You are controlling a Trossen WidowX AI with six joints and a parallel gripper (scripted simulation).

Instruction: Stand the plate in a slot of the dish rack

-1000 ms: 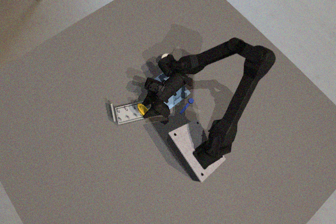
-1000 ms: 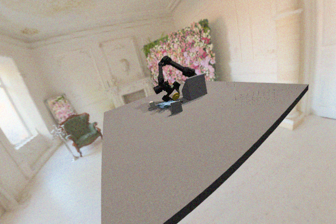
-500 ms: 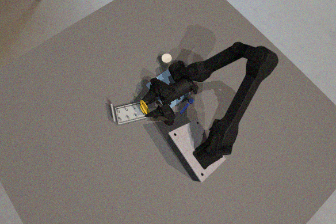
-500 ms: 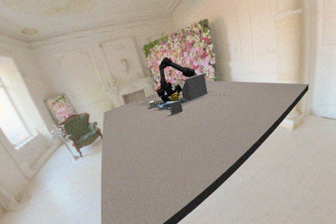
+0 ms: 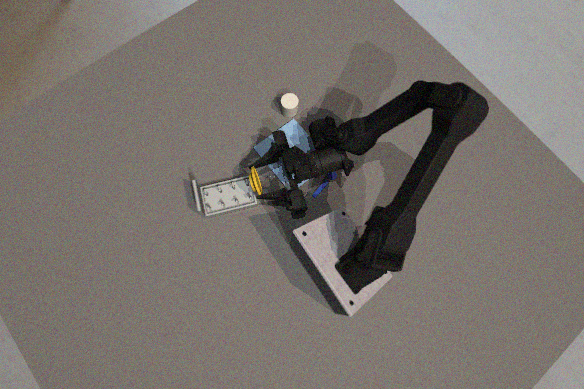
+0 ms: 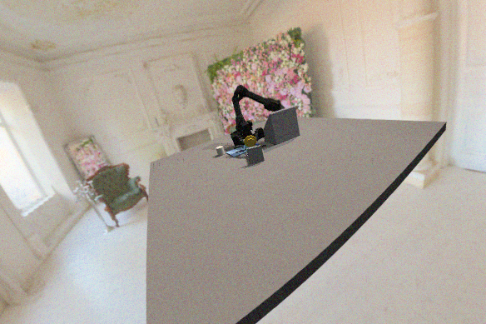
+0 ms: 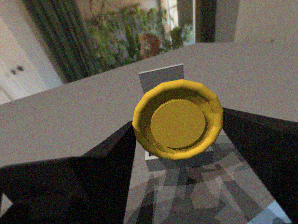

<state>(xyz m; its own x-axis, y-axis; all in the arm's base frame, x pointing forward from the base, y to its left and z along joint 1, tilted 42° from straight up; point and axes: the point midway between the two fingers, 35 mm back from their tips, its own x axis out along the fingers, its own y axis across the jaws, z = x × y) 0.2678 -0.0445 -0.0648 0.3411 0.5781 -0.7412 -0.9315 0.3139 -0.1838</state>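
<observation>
Now: gripper tip 20 mm short of the grey dish rack, 60 mm to the right of it and 50 mm above it. The rest, counted from my gripper tip: yellow plate: 10 mm to the right; blue spoon: 80 mm behind, 150 mm to the right, 70 mm below; light blue mat: 20 mm ahead, 130 mm to the right, 70 mm below.
</observation>
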